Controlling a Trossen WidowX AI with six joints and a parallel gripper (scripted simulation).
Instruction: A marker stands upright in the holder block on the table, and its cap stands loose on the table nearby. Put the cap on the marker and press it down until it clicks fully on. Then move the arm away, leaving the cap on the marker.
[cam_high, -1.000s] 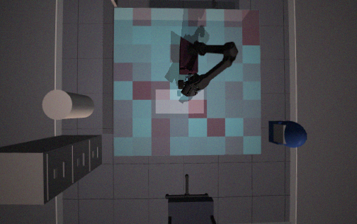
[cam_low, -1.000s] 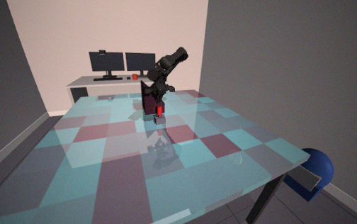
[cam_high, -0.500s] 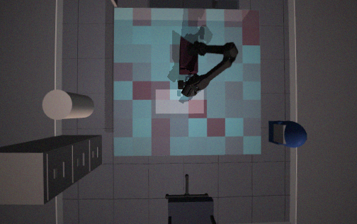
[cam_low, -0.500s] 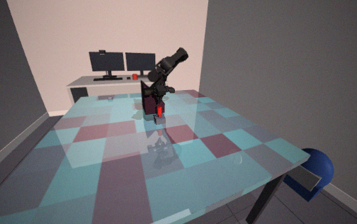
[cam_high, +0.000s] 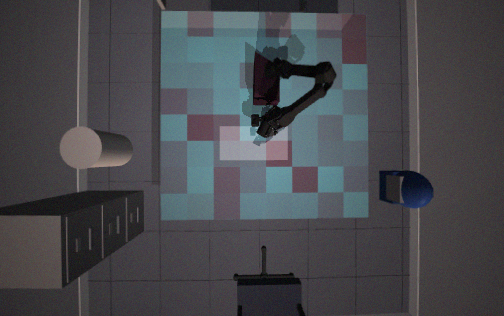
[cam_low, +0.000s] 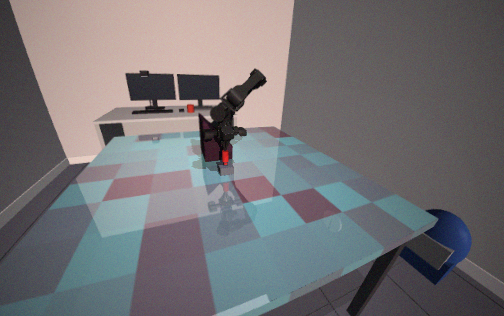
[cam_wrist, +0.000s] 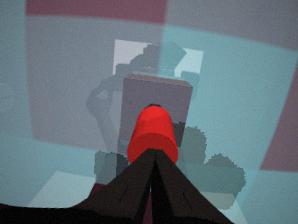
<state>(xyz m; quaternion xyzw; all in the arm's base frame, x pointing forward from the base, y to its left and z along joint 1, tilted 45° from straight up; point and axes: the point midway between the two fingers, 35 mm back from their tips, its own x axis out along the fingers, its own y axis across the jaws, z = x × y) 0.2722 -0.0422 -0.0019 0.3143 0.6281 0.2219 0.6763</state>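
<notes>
The red cap is 30 mm below my gripper tip. Also, from my gripper tip: holder block: 90 mm below; then marker: 40 mm below.
</notes>
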